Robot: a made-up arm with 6 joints.
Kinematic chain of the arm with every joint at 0, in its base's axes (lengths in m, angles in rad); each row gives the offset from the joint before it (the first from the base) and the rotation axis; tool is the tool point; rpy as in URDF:
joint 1: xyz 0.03 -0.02 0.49 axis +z
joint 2: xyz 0 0.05 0.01 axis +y
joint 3: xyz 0.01 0 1.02 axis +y
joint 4: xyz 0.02 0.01 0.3 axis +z
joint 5: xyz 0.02 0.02 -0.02 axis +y
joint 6: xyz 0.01 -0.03 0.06 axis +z
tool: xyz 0 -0.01 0 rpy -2.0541 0.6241 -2.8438
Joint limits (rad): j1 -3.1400..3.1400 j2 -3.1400..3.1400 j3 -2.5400..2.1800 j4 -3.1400..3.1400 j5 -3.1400..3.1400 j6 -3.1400..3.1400
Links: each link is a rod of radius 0.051 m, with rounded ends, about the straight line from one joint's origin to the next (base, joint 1, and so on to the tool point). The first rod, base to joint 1, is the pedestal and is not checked.
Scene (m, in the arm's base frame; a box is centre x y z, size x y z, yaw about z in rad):
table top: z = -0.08
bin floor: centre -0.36 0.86 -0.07 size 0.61 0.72 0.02 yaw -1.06
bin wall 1: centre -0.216 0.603 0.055 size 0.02 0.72 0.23 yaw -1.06
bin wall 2: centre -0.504 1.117 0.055 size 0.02 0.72 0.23 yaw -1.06
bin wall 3: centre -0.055 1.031 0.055 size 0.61 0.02 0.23 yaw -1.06
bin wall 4: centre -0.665 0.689 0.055 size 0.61 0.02 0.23 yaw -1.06
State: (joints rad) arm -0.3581 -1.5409 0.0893 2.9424 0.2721 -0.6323
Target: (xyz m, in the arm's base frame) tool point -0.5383 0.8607 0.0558
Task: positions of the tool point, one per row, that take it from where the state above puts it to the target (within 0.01 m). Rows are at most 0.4 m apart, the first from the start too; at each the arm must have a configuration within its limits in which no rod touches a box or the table.
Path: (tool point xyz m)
1: -1.1517 0.5357 0.8371
2: -1.0241 0.5044 1.0844
3: -0.8373 0.4416 1.2867
4: -0.9012 0.6264 0.9837
5: -0.8576 0.7770 0.6597
6: -0.7263 0.8615 0.3421
7: -0.5383 0.8607 0.0558

